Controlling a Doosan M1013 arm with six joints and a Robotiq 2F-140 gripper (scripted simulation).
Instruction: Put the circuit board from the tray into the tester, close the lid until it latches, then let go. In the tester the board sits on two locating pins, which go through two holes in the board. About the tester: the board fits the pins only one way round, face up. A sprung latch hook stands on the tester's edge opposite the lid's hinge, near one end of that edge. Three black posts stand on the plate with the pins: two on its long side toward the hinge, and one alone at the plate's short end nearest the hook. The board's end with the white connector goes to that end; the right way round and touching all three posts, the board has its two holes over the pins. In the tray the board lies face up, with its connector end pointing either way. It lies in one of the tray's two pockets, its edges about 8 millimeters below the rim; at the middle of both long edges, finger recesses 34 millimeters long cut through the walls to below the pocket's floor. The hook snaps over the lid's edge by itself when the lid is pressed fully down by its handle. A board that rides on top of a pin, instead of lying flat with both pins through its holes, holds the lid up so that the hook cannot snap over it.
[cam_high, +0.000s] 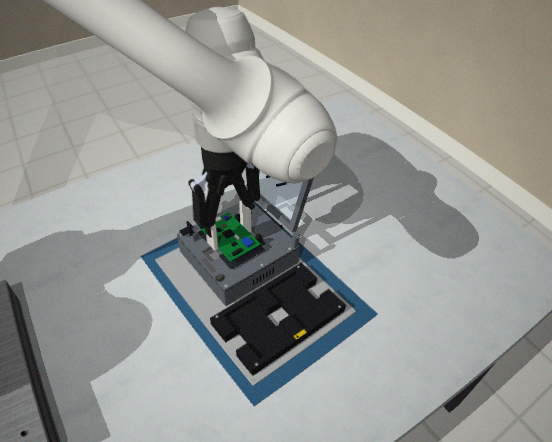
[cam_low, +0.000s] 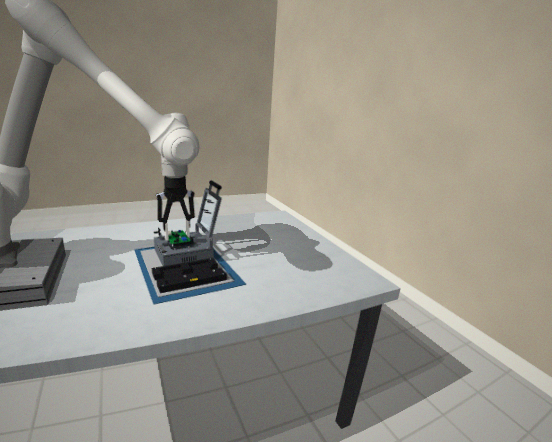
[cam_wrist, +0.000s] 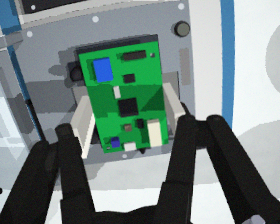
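My hand is 2 cm above the green circuit board. From my hand the other things lie so: latch hook: 6 cm to the left, 5 cm behind, 2 cm below; tester lid: 12 cm ahead, 8 cm above, 1 cm to the right.
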